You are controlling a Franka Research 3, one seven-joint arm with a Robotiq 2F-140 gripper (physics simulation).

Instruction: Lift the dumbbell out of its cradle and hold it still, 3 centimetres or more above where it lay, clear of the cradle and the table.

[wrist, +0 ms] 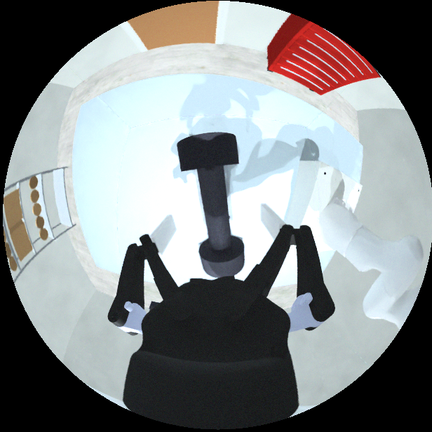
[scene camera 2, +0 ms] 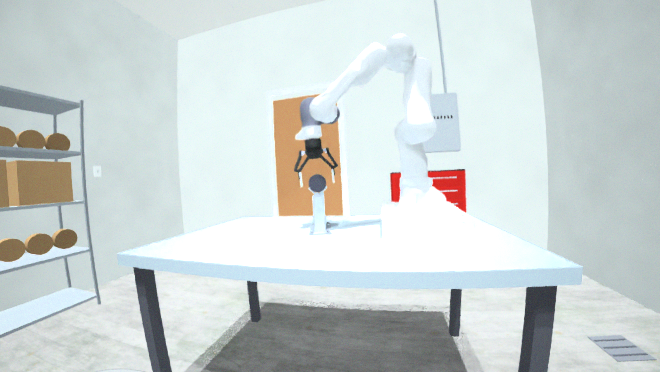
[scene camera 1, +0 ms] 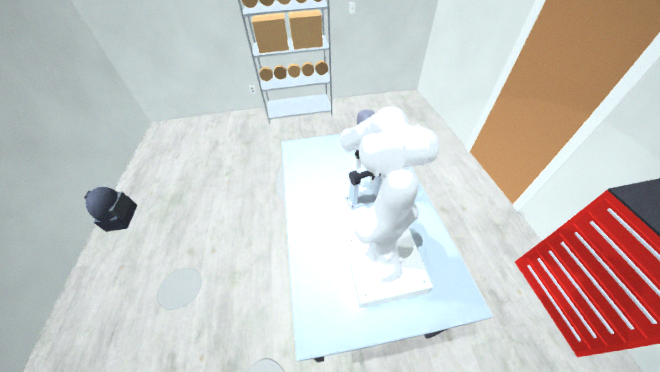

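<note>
The black dumbbell [scene camera 1: 355, 177] [scene camera 2: 317, 183] [wrist: 214, 200] lies level on its pale cradle [scene camera 1: 354, 194] [scene camera 2: 319, 212], above the table [scene camera 1: 320, 310] [scene camera 2: 350, 277] [wrist: 100, 150]. Its handle runs lengthwise between the two fingers in the wrist view. My gripper [scene camera 2: 317, 180] [wrist: 216, 217] is open and points down. Its fingertips stand apart on either side of the dumbbell, at about the height of its round end in scene camera 2. Nothing is held. In scene camera 1 the arm hides most of the gripper and part of the dumbbell. In the wrist view the dumbbell hides most of the cradle.
The arm's pale base block [scene camera 1: 395, 290] stands on the table, to the right of the cradle in scene camera 2. A red cabinet [scene camera 1: 565, 280] [wrist: 285, 50] and a shelf rack [scene camera 1: 330, 75] [scene camera 2: 85, 175] stand off the table.
</note>
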